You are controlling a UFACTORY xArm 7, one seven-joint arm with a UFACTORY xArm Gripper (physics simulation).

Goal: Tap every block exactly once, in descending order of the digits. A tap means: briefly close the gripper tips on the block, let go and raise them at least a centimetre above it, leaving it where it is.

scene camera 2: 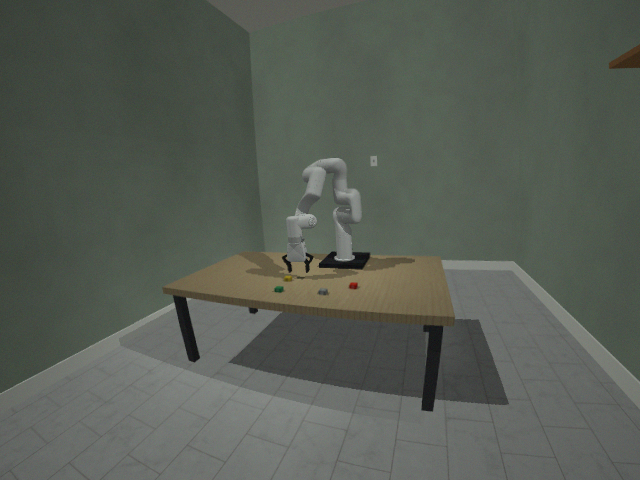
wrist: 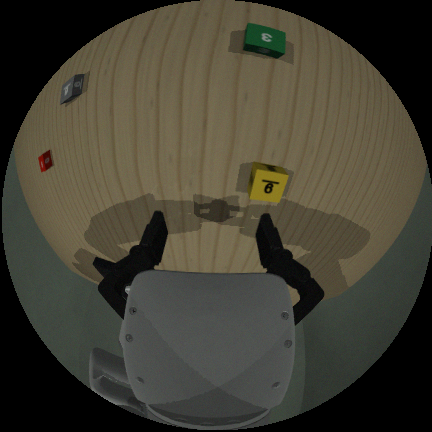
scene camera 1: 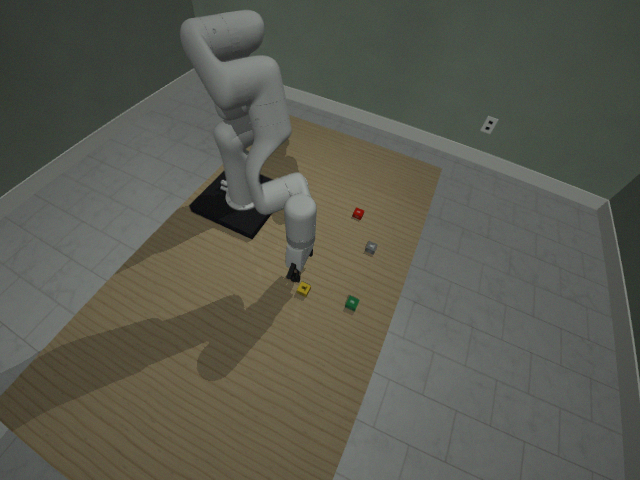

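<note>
My gripper is open and empty, above the table beside the yellow block. The yellow block lies beyond the right fingertip in the wrist view and shows a barred black digit, 6 or 9. The green block shows an upturned 3 at the wrist view's top. The grey block is at that view's upper left, its digit too slanted to read surely. The red block is at its left, showing what looks like 0.
The blocks rest on the wooden table. The arm stands on a black base plate behind the gripper in scene camera 2's view. Arm shadows fall across the table.
</note>
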